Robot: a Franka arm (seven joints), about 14 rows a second.
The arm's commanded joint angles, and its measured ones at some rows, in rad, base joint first. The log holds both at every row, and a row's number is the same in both.
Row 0, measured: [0.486, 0.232, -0.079, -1.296, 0.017, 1.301, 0.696]
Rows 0 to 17, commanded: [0.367, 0.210, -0.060, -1.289, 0.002, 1.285, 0.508]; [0.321, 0.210, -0.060, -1.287, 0.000, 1.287, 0.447]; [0.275, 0.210, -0.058, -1.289, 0.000, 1.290, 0.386]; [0.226, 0.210, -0.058, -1.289, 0.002, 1.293, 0.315]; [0.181, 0.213, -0.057, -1.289, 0.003, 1.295, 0.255]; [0.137, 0.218, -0.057, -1.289, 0.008, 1.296, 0.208]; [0.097, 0.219, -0.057, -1.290, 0.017, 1.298, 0.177]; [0.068, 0.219, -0.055, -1.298, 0.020, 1.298, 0.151]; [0.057, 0.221, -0.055, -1.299, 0.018, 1.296, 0.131]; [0.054, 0.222, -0.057, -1.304, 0.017, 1.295, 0.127]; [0.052, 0.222, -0.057, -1.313, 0.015, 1.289, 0.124]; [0.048, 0.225, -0.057, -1.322, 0.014, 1.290, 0.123]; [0.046, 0.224, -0.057, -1.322, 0.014, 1.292, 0.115]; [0.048, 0.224, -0.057, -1.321, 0.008, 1.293, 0.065]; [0.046, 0.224, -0.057, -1.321, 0.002, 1.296, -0.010]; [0.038, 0.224, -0.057, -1.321, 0.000, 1.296, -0.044]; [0.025, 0.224, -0.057, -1.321, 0.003, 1.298, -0.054]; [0.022, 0.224, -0.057, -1.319, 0.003, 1.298, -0.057]
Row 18, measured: [0.051, 0.231, -0.071, -1.318, 0.015, 1.297, -0.016]
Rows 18 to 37, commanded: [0.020, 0.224, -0.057, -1.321, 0.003, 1.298, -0.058]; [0.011, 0.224, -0.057, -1.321, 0.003, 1.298, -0.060]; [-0.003, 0.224, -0.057, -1.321, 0.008, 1.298, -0.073]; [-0.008, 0.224, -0.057, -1.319, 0.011, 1.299, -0.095]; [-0.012, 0.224, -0.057, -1.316, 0.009, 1.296, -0.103]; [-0.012, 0.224, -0.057, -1.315, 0.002, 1.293, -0.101]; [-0.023, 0.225, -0.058, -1.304, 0.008, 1.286, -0.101]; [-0.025, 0.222, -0.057, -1.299, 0.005, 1.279, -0.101]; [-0.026, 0.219, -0.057, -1.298, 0.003, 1.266, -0.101]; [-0.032, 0.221, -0.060, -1.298, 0.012, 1.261, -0.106]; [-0.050, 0.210, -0.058, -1.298, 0.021, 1.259, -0.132]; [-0.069, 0.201, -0.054, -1.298, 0.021, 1.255, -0.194]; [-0.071, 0.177, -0.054, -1.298, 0.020, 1.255, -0.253]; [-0.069, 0.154, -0.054, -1.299, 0.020, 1.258, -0.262]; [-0.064, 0.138, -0.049, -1.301, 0.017, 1.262, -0.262]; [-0.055, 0.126, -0.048, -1.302, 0.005, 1.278, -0.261]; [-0.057, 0.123, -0.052, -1.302, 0.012, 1.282, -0.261]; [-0.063, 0.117, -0.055, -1.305, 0.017, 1.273, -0.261]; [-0.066, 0.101, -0.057, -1.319, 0.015, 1.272, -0.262]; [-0.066, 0.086, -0.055, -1.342, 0.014, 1.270, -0.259]
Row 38, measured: [-0.052, 0.121, -0.063, -1.296, 0.016, 1.269, -0.247]
